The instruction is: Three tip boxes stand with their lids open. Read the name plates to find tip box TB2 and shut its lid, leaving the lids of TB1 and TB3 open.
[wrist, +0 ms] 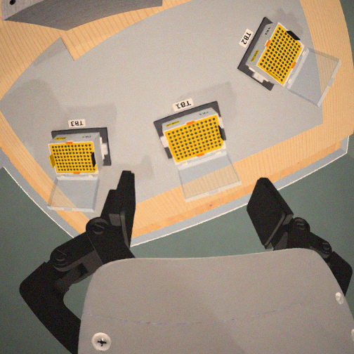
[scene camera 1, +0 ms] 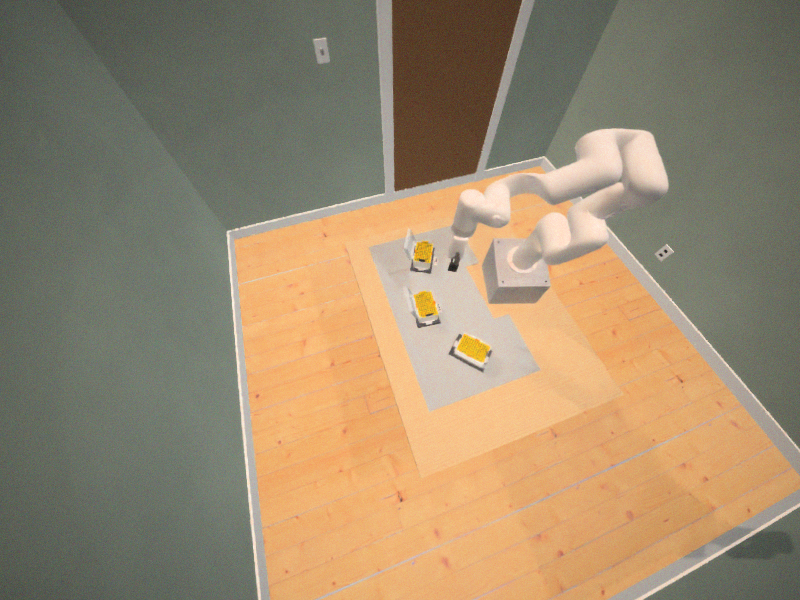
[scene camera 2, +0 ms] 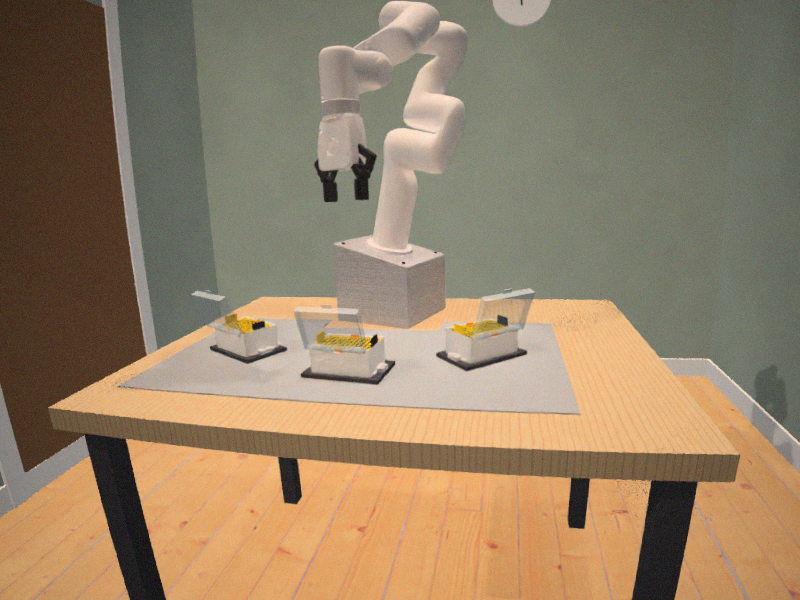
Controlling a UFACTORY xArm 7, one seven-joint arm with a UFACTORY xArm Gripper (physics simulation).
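Seen in the pictures: gripper, between the fingertips: [scene camera 1: 453,260] [scene camera 2: 346,200]; arm's base, origin of its link: [scene camera 1: 521,260] [scene camera 2: 388,248].
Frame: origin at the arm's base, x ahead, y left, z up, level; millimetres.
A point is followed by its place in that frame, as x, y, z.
Note:
Three white tip boxes with yellow racks stand with clear lids open. Name plates in the wrist view tell them apart. TB2 [scene camera 1: 473,348] [scene camera 2: 484,346] [wrist: 280,54] is turned at an angle, at the right in scene camera 2 and upper right in the wrist view. Its lid [scene camera 2: 515,308] @(330, 369, -67) [wrist: 316,77] stands open, away from its name plate [wrist: 245,38]. TB1 [scene camera 1: 425,305] [scene camera 2: 339,362] [wrist: 194,140] is in the middle, and TB3 [scene camera 1: 423,253] [scene camera 2: 245,341] [wrist: 74,157] is at the left; both lids are open. My gripper [scene camera 1: 454,262] @(341, 37, 142) [scene camera 2: 345,191] @(341, 37, 142) [wrist: 196,191] is open, empty and high above the table.
The boxes stand on a grey mat [scene camera 1: 452,381] @(400, 398, -181) [scene camera 2: 516,393] @(466, 387, -181) [wrist: 135,75] on the wooden table [scene camera 1: 452,445] @(467, 623, -184) [scene camera 2: 646,426] @(543, 588, -184). The robot's grey base block [scene camera 1: 516,290] @(45, 107, -60) [scene camera 2: 371,280] @(112, -10, -67) [wrist: 100,12] stands behind the mat as seen in scene camera 2.

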